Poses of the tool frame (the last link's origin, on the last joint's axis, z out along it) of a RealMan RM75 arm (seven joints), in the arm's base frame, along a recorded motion.
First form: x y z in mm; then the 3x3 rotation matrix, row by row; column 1 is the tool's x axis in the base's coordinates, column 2 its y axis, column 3 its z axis. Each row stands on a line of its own.
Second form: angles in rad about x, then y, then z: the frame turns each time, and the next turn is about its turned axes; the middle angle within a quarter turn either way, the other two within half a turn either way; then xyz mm. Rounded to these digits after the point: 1 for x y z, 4 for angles.
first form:
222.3 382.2 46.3
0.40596 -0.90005 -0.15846
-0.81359 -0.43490 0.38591
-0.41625 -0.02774 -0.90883
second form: -2.7400 -0.1591 1.1471 222.3 382.2 46.3
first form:
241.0 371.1 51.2
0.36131 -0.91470 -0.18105
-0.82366 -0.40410 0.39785
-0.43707 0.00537 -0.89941
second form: -2.7251 -0.1821 1.1946 241.0 371.1 51.2
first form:
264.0 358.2 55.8
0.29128 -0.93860 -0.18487
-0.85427 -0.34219 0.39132
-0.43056 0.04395 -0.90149
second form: -2.7321 -0.1859 1.2699 264.0 358.2 55.8
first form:
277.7 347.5 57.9
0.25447 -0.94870 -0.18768
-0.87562 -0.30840 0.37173
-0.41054 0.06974 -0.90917
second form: -2.7535 -0.1888 1.3087 277.7 347.5 57.9
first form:
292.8 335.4 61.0
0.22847 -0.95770 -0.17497
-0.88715 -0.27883 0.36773
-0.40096 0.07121 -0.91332
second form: -2.7588 -0.1759 1.3366 292.8 335.4 61.0
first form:
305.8 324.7 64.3
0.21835 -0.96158 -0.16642
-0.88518 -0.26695 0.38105
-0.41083 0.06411 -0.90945
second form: -2.7448 -0.1672 1.3475 305.8 324.7 64.3
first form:
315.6 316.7 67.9
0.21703 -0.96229 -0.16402
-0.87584 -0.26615 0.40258
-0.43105 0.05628 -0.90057
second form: -2.7212 -0.1648 1.3490 315.6 316.7 67.9
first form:
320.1 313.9 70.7
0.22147 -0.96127 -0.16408
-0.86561 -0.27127 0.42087
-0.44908 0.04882 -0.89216
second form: -2.7008 -0.1648 1.3444 320.1 313.9 70.7
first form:
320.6 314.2 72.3
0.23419 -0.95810 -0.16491
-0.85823 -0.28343 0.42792
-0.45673 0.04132 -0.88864
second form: -2.6928 -0.1657 1.3311 320.6 314.2 72.3
